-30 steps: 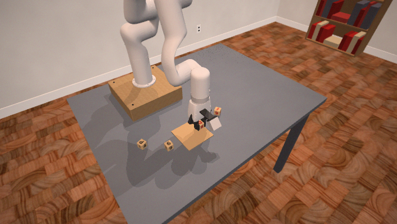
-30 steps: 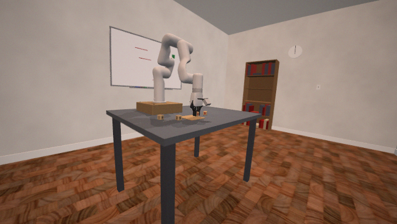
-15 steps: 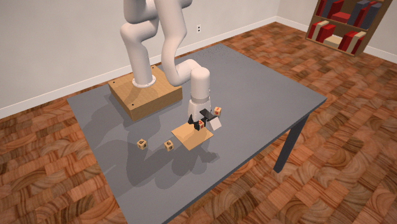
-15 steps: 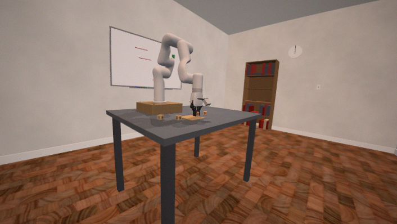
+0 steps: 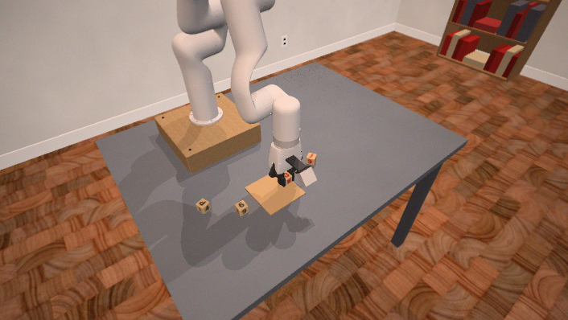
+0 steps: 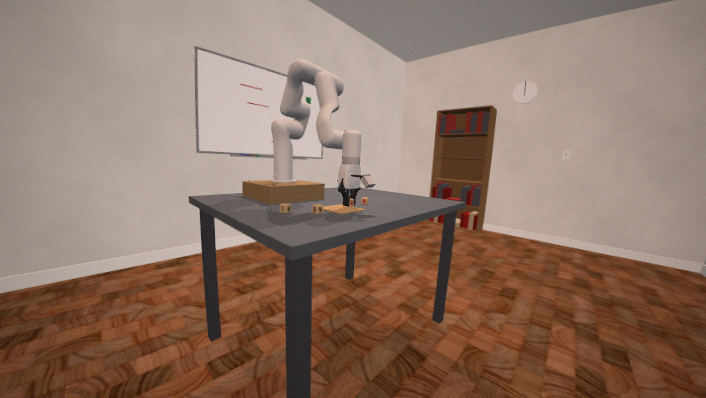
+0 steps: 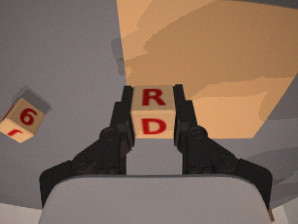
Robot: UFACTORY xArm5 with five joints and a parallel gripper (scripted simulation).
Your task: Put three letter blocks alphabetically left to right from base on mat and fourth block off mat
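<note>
My hand is 10 mm above the wooden block. Round my hand: tan mat (50 mm to the right, 30 mm below, 10 mm ahead).
</note>
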